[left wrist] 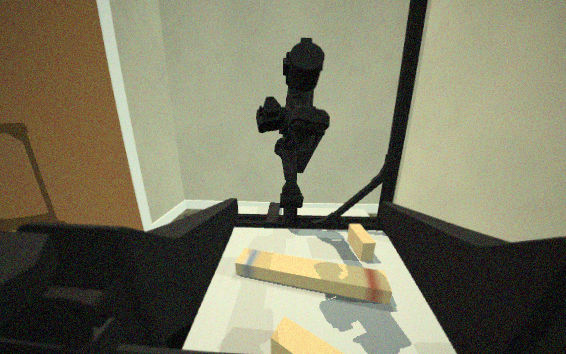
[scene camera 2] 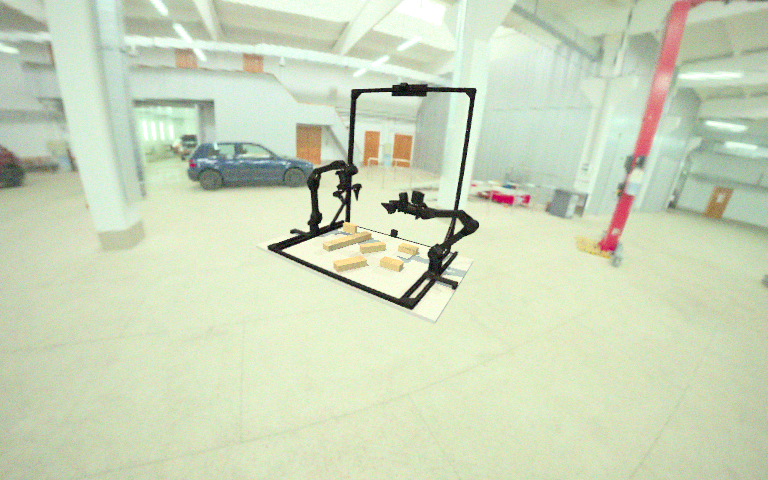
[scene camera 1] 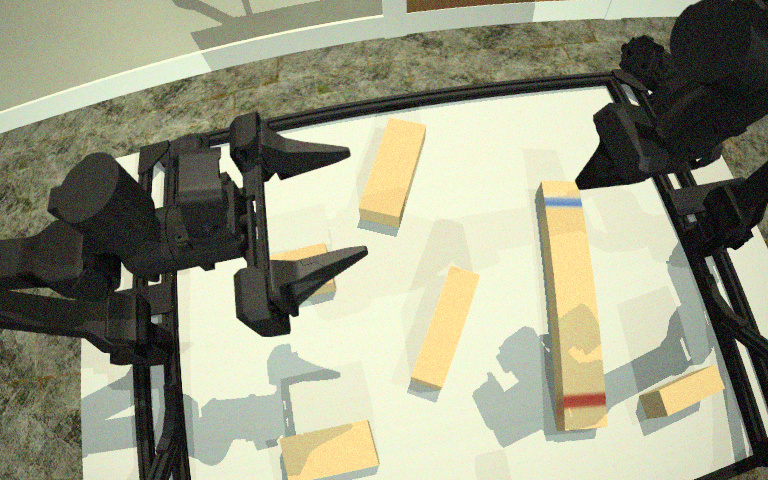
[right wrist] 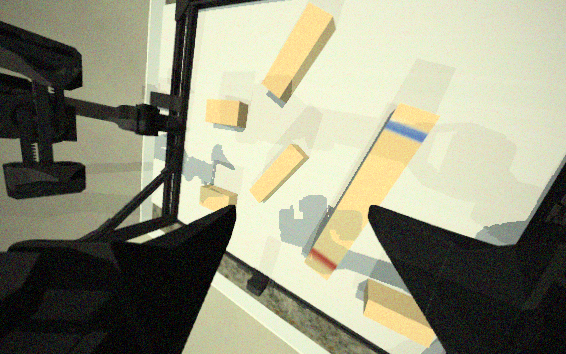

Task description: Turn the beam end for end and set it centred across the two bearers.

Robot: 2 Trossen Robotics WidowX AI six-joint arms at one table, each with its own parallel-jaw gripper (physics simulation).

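Frame: origin at the left arm's base, x ahead, y left, z up, level; metres.
Seen in the pictures: left gripper, fingertip midpoint: (left wrist: 308,206) (scene camera 2: 385,202) (scene camera 1: 358,198) (right wrist: 61,135); right gripper, fingertip midpoint: (left wrist: 292,177) (scene camera 2: 350,203) (scene camera 1: 602,180) (right wrist: 301,211); left arm's base, link origin: (scene camera 2: 434,271) (scene camera 1: 153,345) (right wrist: 174,125); right arm's base, link origin: (left wrist: 290,219) (scene camera 2: 314,232) (scene camera 1: 704,238).
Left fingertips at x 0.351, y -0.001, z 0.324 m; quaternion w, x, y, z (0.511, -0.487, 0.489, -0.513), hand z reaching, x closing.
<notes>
Offsets run from my left fingertips to a thing's top centre.
The beam {0.283 m ahead, 0.044 m right, 0.305 m down} (scene camera 1: 572,271) (scene camera 2: 346,241) (left wrist: 310,275) (right wrist: 374,182) is a long pale wooden bar lying on the table. Its blue band is at the far end and its red band at the near end in scene camera 1. Several plain wooden blocks lie apart from it; which two are the bearers I cannot tell. My left gripper (scene camera 1: 357,200) is open and empty, above the table at the left in scene camera 1. My right gripper (right wrist: 301,211) is open and empty, raised above the table; one finger shows near the blue-banded end in scene camera 1.
Plain blocks are a far one {0.066 m ahead, 0.223 m left, 0.305 m down} (scene camera 1: 391,169) (right wrist: 300,50), a middle one {0.088 m ahead, 0.045 m right, 0.299 m down} (scene camera 1: 446,325) (right wrist: 279,172), a near-left one {0.099 m back, 0.187 m right, 0.305 m down} (scene camera 1: 328,447), a right one {0.410 m ahead, 0.225 m right, 0.280 m down} (scene camera 1: 688,387) (left wrist: 360,242) (right wrist: 397,312), and one {0.117 m back, 0.075 m left, 0.305 m down} (scene camera 1: 308,253) (right wrist: 222,113) partly behind the left gripper in scene camera 1. A black frame (scene camera 1: 430,98) edges the table.
</notes>
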